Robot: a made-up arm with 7 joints.
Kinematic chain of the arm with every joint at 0, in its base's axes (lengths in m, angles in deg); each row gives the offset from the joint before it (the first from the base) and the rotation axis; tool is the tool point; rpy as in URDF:
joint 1: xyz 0 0 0.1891 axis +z
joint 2: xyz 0 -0.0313 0.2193 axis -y
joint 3: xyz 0 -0.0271 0.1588 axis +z
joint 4: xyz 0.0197 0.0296 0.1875 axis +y
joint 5: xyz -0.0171 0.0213 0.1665 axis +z
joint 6: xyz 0 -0.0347 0.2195 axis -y
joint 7: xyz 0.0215 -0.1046 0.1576 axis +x
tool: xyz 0 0 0 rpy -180 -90 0
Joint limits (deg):
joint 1: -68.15..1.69
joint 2: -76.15..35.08
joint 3: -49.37..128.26
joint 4: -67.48..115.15
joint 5: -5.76..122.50
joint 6: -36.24..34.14
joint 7: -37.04..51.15
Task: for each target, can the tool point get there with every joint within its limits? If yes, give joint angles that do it. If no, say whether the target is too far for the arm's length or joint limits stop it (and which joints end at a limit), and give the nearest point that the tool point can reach.
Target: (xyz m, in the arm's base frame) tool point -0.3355 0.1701 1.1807
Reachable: yes | joints -54.52 2.53 24.77 -50.34 65.39 -2.96 11.74
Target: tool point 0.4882 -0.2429 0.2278
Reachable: yes | joints -57.66 -47.14 32.88 90.43 78.66 0.90 6.89
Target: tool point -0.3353 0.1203 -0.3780
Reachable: no: joint limits stop it (at a limit: joint 1, joint 2, joint 4) | nearest point -0.1347 -0.1754 -0.0257 | short by 0.502 m
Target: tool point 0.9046 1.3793 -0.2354
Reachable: no: too far | nearest point 0.5308 0.4460 0.2388 | short by 1.112 m
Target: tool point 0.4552 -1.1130 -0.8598
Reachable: no: too far | nearest point 0.2474 -0.6050 -0.0062 | short by 1.015 m
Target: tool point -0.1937 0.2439 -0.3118
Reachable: no: joint limits stop it (at a limit: joint 1, joint 2, joint 4) | nearest point 0.1034 0.1442 -0.0018 | short by 0.441 m
